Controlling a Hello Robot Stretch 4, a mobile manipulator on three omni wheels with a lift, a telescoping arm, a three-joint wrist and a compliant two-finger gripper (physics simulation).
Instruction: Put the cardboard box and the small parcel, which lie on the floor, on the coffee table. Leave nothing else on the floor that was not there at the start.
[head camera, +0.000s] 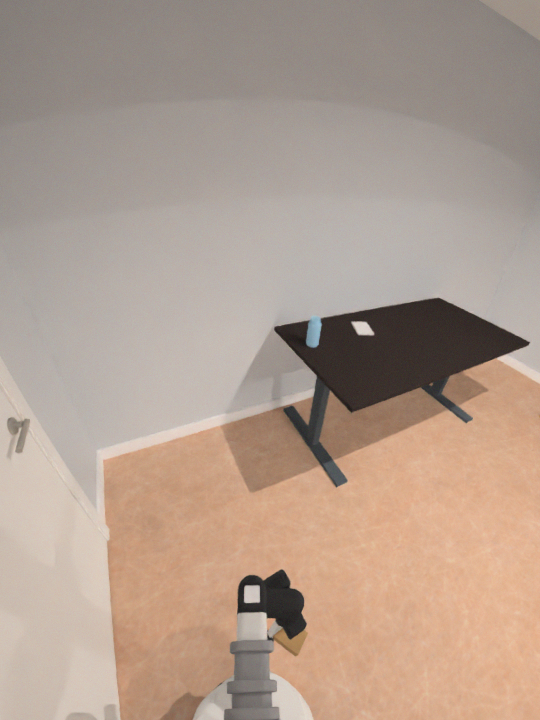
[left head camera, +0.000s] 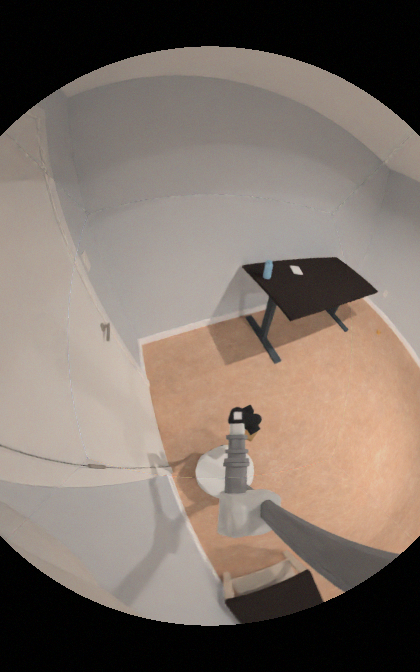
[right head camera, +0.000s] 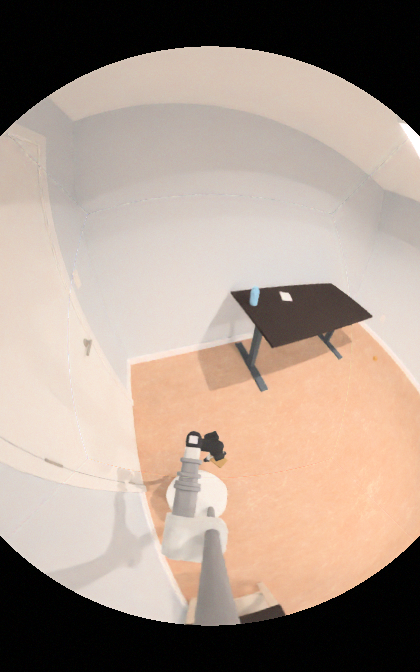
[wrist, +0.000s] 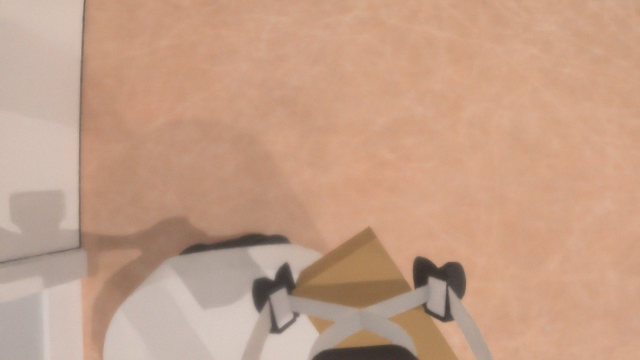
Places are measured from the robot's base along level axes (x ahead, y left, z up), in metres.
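Where they show: gripper, fingertip midpoint: (head camera: 282, 629) (wrist: 358, 279).
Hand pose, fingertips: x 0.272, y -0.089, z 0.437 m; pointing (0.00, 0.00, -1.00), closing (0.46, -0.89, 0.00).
Observation:
Things, the pixels of their centre, and the offset from my fingertips. Level surfaces: height alone.
- ochre cardboard box at the middle of its body: (wrist: 372, 313) (head camera: 288, 634) dx -0.015, dy -0.015, dz +0.011 m
- dark desk at its surface level: dz +0.255 m
- blue bottle at the middle of its body: (head camera: 313, 331) dx +1.171, dy -0.233, dz +0.337 m
- white flat thing at the middle of its body: (head camera: 362, 328) dx +1.367, dy -0.584, dz +0.260 m
The ochre cardboard box (head camera: 293, 641) (left head camera: 251, 436) (right head camera: 219, 462) (wrist: 367, 267) is held off the floor, with a corner pointing forward in the wrist view. My gripper (wrist: 358, 279) is shut on it, one fingertip at each side. Much of the box is hidden under the gripper and fingers. A tiny orange-brown thing (left head camera: 378, 331) (right head camera: 375, 358) lies on the floor at the far right; it may be the small parcel, but it is too small to tell. A dark top on a pale frame (left head camera: 275, 595) (right head camera: 261, 614) is cut off at the bottom; I cannot tell if it is the coffee table.
A dark desk (head camera: 401, 360) (left head camera: 320, 295) (right head camera: 315, 320) stands by the back wall, bearing a blue bottle (head camera: 313, 332) and a white flat thing (head camera: 362, 328). A pale door (head camera: 46, 552) is close on the left. My white round base (left head camera: 212, 472) (wrist: 200, 310) lies below the arm.

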